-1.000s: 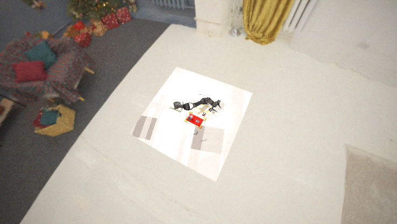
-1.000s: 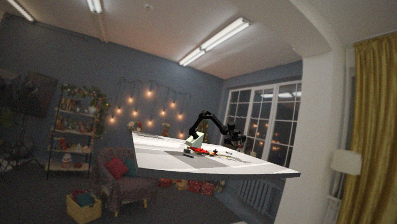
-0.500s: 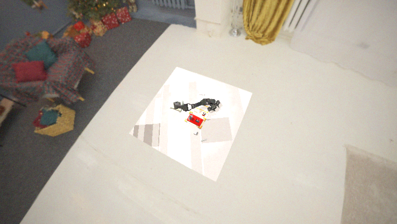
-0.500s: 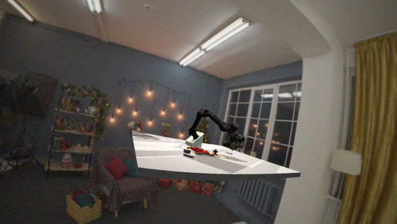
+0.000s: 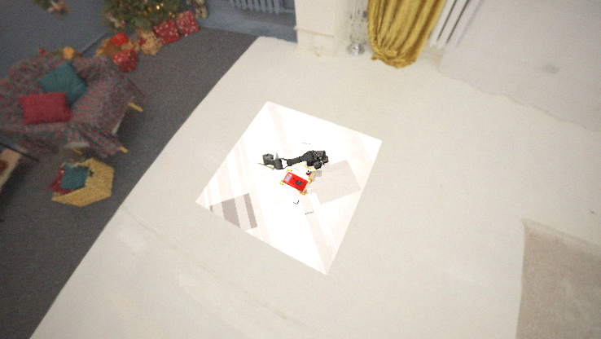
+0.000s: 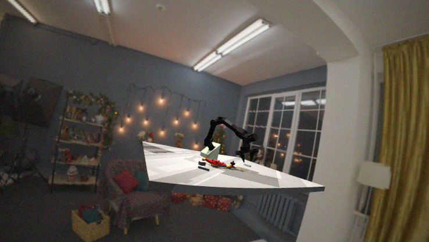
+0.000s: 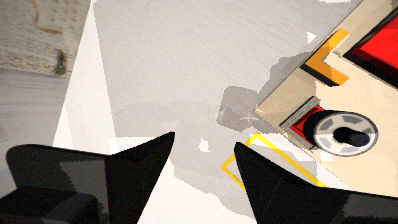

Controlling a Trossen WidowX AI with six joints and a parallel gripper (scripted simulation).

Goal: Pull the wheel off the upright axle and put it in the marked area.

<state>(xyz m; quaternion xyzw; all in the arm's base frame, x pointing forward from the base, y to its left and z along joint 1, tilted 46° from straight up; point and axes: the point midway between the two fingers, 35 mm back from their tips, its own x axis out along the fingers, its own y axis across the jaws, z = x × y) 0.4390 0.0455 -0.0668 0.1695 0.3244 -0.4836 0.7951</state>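
My gripper tip is 9 cm past the wheel, 7 cm to the left of it and 4 cm above it. Round my gripper tip: black axle 9 cm behind, 7 cm to the right, 4 cm below; thin rod 40 cm to the right, 7 cm below, 3 cm ahead.
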